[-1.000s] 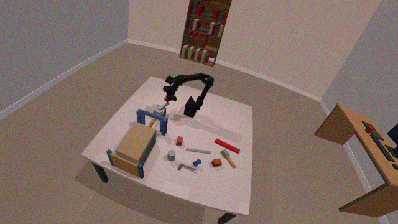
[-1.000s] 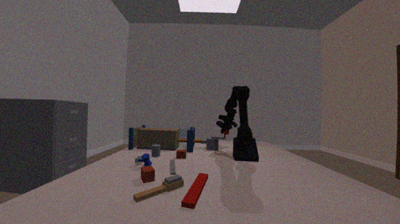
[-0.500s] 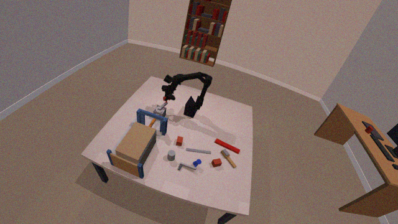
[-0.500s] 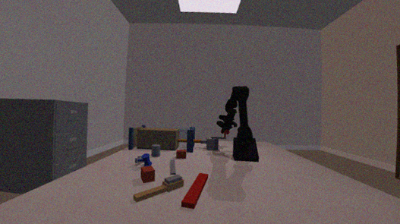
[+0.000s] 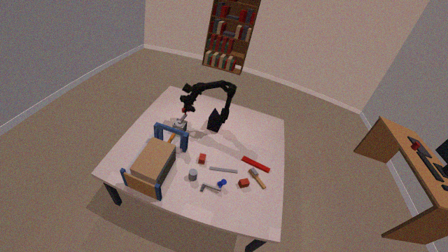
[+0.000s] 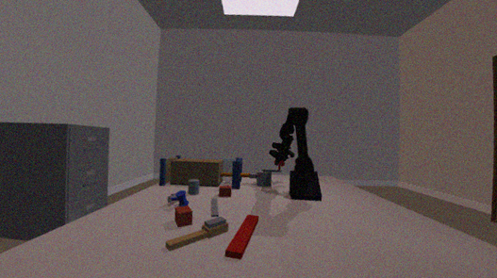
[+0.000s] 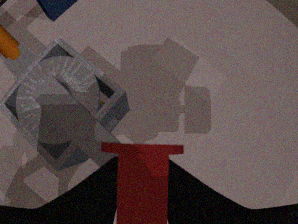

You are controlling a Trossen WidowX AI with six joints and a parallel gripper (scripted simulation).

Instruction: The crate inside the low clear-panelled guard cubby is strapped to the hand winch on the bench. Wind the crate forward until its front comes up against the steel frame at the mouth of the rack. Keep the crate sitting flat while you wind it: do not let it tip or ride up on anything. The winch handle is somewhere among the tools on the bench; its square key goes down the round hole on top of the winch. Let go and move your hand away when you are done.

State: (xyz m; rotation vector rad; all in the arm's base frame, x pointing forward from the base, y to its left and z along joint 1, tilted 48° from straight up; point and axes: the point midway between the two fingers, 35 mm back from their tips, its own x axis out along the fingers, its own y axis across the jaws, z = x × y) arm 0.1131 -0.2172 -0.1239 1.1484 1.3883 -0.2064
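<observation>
My gripper tip is now 30 mm short of the winch handle, 10 mm to the right of it and 30 mm above it. From my gripper tip the other things lie so: blue frame (250 mm ahead, 40 mm to the left, 30 mm below); red knob (10 mm behind, 10 mm to the left); grey winch (70 mm ahead, 10 mm to the left, 100 mm below).
</observation>
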